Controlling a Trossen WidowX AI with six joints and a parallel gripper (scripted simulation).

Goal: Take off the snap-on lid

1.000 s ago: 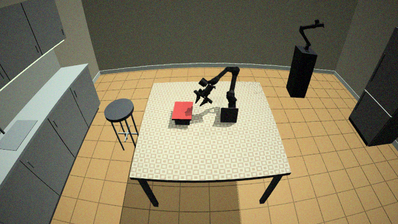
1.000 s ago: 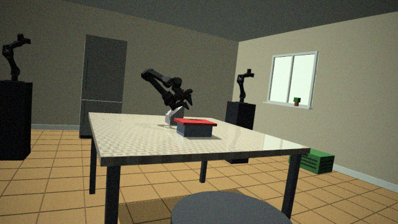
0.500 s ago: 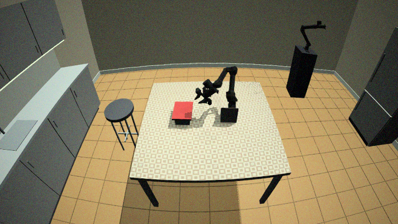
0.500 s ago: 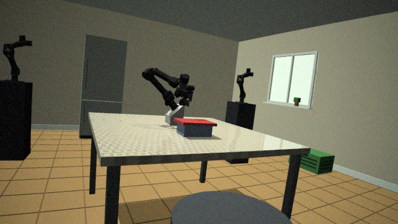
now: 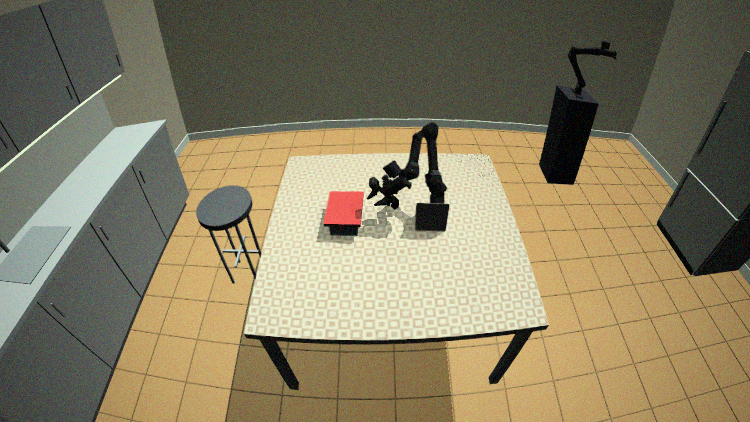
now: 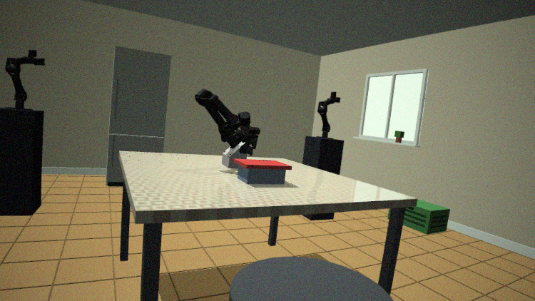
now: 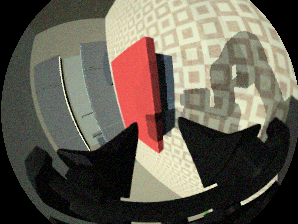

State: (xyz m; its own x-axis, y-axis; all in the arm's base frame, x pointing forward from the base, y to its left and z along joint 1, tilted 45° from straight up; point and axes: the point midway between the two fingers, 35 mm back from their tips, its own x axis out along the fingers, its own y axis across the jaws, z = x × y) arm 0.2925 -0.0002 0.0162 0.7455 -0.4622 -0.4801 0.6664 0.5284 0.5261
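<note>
My gripper tip is now 13 cm short of the flat red lid and 4 cm above it. The rest, counted from my gripper tip: blue-grey storage box: 13 cm ahead, 8 cm below.
</note>
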